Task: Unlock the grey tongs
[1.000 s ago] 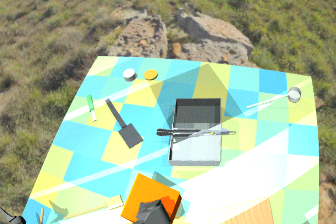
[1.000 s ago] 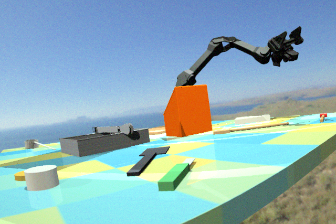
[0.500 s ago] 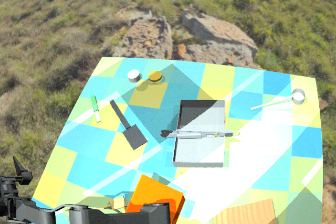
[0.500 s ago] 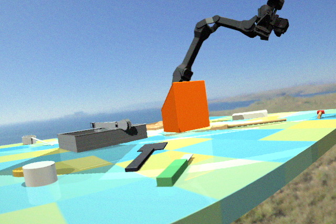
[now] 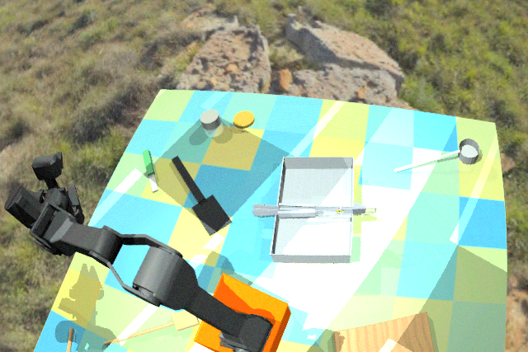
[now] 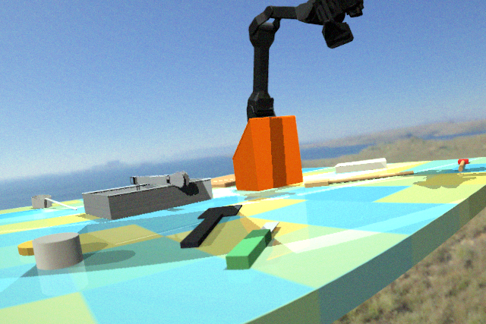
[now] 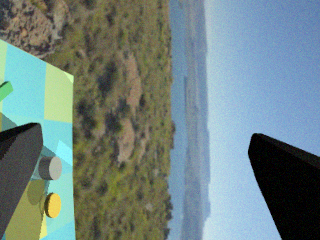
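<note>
My gripper tip is now 50 cm to the left of the grey roasting tin, 37 cm above it and 20 cm short of it. Round my gripper tip: white cylinder: 50 cm ahead, 38 cm below, 10 cm to the right; then dark spatula: 40 cm below, 21 cm ahead, 15 cm to the right; then yellow disc: 52 cm ahead, 39 cm below, 21 cm to the right.
</note>
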